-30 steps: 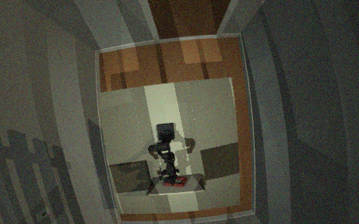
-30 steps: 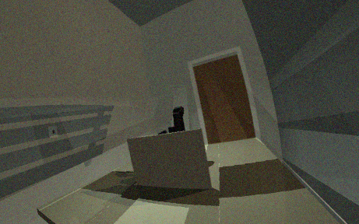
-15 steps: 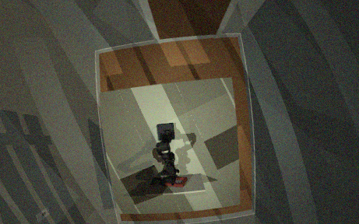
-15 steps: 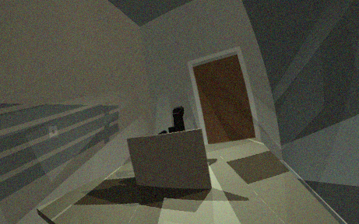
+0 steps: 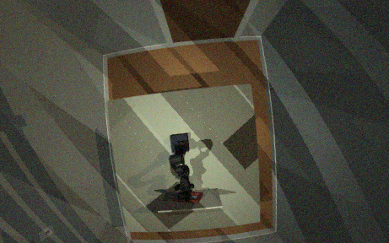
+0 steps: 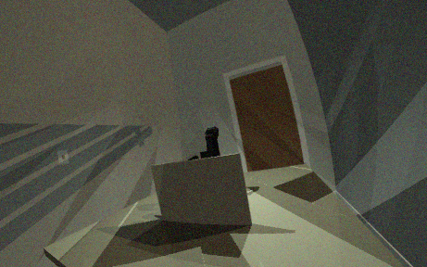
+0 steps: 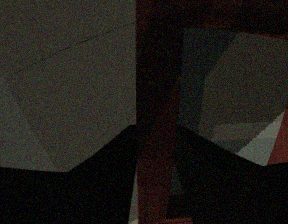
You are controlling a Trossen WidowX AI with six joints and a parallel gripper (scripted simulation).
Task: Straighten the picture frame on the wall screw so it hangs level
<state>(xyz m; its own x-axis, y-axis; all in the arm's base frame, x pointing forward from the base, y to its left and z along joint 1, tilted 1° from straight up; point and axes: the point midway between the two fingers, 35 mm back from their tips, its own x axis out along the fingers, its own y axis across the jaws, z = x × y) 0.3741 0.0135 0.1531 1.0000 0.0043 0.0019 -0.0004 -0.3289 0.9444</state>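
My gripper tip is 50 mm above the picture frame, 20 mm to the right of it and 10 mm short of it. Also, from my gripper tip: wall panel 60 mm below, 20 mm to the left, 20 mm ahead.
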